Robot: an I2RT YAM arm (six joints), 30 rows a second.
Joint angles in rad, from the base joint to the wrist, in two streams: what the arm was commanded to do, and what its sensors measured. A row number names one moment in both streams.
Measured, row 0:
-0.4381, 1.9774, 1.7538, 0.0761, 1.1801, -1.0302
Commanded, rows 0 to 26:
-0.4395, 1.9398, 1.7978, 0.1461, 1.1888, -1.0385
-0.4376, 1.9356, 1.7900, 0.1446, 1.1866, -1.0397
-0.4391, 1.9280, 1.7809, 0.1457, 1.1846, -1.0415
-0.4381, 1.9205, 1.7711, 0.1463, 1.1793, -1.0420
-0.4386, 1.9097, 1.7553, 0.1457, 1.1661, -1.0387
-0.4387, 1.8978, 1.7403, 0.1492, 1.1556, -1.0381
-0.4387, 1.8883, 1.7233, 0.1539, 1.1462, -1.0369
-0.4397, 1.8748, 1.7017, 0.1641, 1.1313, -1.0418
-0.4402, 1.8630, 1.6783, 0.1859, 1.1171, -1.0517
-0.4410, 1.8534, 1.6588, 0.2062, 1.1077, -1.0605
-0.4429, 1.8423, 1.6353, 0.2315, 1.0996, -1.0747
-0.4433, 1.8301, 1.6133, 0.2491, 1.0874, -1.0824
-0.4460, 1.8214, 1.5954, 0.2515, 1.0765, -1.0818
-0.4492, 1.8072, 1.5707, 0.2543, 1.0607, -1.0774
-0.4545, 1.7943, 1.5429, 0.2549, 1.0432, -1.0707
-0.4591, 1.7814, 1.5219, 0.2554, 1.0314, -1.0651
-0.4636, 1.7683, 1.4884, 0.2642, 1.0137, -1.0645
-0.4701, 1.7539, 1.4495, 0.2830, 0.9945, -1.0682
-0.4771, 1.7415, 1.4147, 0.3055, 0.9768, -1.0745
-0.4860, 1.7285, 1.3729, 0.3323, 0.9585, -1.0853
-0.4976, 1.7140, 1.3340, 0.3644, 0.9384, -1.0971
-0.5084, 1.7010, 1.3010, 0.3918, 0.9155, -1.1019
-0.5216, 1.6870, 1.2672, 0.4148, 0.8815, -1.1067
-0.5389, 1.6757, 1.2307, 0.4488, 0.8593, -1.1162
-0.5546, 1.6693, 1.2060, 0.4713, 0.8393, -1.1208
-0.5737, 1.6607, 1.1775, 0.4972, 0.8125, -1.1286
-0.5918, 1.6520, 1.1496, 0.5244, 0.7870, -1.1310
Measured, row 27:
-0.5491, 1.7214, 1.1690, 0.2600, 0.8215, -1.0988
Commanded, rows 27 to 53:
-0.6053, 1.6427, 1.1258, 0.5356, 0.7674, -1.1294
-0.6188, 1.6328, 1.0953, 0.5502, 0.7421, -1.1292
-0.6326, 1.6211, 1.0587, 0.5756, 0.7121, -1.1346
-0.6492, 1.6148, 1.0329, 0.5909, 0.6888, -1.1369
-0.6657, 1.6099, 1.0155, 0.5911, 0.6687, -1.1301
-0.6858, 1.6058, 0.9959, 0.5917, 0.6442, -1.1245
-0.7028, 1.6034, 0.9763, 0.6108, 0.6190, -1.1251
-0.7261, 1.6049, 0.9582, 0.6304, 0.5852, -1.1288
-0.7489, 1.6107, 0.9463, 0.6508, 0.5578, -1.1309
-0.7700, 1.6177, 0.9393, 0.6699, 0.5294, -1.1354
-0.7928, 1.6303, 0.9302, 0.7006, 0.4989, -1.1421
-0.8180, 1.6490, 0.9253, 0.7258, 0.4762, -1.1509
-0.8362, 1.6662, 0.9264, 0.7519, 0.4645, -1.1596
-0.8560, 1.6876, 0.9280, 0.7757, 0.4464, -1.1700
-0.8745, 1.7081, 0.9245, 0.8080, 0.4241, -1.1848
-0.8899, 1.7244, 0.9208, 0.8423, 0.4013, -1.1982
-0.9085, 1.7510, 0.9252, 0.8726, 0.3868, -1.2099
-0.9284, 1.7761, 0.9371, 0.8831, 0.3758, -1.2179
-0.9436, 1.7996, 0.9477, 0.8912, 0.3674, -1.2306
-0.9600, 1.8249, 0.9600, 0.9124, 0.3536, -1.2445
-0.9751, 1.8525, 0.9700, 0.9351, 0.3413, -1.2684
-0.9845, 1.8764, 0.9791, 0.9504, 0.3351, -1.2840
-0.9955, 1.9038, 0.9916, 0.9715, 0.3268, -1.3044
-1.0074, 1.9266, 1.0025, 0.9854, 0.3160, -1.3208
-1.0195, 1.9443, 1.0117, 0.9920, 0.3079, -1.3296
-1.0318, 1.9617, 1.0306, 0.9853, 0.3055, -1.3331
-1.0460, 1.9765, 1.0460, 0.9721, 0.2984, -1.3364
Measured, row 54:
-1.0180, 1.9888, 0.9405, 0.7601, 0.3393, -1.3018
